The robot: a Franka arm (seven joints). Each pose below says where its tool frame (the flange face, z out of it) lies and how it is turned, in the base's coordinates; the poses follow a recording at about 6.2 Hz.
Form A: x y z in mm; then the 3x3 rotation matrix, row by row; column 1 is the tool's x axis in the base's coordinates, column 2 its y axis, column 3 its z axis. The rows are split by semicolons.
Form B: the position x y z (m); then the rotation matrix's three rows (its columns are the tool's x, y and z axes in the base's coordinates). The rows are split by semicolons. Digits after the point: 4 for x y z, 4 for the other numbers.
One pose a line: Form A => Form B
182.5 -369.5 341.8; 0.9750 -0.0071 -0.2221; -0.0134 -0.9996 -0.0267; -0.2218 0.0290 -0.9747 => 0.1825 -0.3695 0.3418; 0.9750 -0.0071 -0.2221; -0.0134 -0.9996 -0.0267; -0.2218 0.0290 -0.9747
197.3 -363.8 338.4; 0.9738 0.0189 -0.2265; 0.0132 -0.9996 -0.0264; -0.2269 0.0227 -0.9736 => 0.1973 -0.3638 0.3384; 0.9738 0.0189 -0.2265; 0.0132 -0.9996 -0.0264; -0.2269 0.0227 -0.9736
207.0 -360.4 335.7; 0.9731 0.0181 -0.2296; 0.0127 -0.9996 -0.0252; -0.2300 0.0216 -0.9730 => 0.2070 -0.3604 0.3357; 0.9731 0.0181 -0.2296; 0.0127 -0.9996 -0.0252; -0.2300 0.0216 -0.9730
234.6 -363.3 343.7; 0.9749 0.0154 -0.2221; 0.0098 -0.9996 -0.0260; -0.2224 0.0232 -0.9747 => 0.2346 -0.3633 0.3437; 0.9749 0.0154 -0.2221; 0.0098 -0.9996 -0.0260; -0.2224 0.0232 -0.9747
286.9 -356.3 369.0; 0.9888 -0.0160 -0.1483; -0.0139 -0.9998 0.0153; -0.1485 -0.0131 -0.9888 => 0.2869 -0.3563 0.3690; 0.9888 -0.0160 -0.1483; -0.0139 -0.9998 0.0153; -0.1485 -0.0131 -0.9888
